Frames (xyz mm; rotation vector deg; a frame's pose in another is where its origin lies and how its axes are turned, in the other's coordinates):
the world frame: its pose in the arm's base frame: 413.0 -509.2 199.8 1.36 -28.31 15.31
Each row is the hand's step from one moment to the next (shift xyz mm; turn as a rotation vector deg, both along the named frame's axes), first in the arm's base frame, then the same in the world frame.
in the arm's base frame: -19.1 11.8 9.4 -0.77 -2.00 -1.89
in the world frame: -8.8 15.9 16.1 -2.04 -1.65 -1.13
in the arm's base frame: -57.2 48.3 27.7 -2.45 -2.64 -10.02
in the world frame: -23.4 60.3 46.8 -7.45 -1.49 -7.46
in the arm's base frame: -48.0 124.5 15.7 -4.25 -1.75 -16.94
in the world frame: -2.4 131.9 25.4 -12.02 0.12 -12.79
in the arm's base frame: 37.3 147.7 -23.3 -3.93 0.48 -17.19
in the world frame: 57.2 133.8 -50.7 -11.31 2.20 -13.35
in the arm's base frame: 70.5 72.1 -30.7 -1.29 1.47 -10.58
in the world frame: 63.0 52.6 -66.1 -5.72 2.19 -8.85
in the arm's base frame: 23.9 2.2 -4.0 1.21 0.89 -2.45
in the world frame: 18.9 -3.9 -14.8 0.09 0.65 -2.80
